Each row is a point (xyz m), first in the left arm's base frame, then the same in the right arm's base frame.
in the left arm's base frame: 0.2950 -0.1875 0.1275
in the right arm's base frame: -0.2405 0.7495 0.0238
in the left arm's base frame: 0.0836 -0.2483 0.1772
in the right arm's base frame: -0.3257 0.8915 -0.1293
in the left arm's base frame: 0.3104 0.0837 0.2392
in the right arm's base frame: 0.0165 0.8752 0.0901
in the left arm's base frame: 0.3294 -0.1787 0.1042
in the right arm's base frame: -0.2260 0.7134 0.0408
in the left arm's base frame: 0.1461 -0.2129 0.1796
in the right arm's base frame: -0.2852 0.8665 -0.0754
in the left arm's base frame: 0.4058 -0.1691 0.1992
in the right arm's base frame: -0.2203 0.7558 0.1554
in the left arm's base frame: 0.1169 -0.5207 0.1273
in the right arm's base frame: -0.5864 0.7928 -0.1217
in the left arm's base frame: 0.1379 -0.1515 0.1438
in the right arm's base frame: -0.2211 0.8493 -0.1023
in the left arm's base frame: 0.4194 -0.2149 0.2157
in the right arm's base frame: -0.2662 0.7561 0.1765
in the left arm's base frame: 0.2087 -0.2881 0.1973
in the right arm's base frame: -0.3559 0.8384 -0.0114
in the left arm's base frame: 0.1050 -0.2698 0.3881
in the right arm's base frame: -0.3689 1.0556 -0.0005
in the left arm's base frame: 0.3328 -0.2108 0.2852
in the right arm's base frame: -0.2780 0.8600 0.1389
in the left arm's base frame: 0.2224 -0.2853 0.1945
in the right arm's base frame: -0.3515 0.8294 -0.0012
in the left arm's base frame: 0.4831 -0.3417 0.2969
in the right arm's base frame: -0.3950 0.7737 0.2756
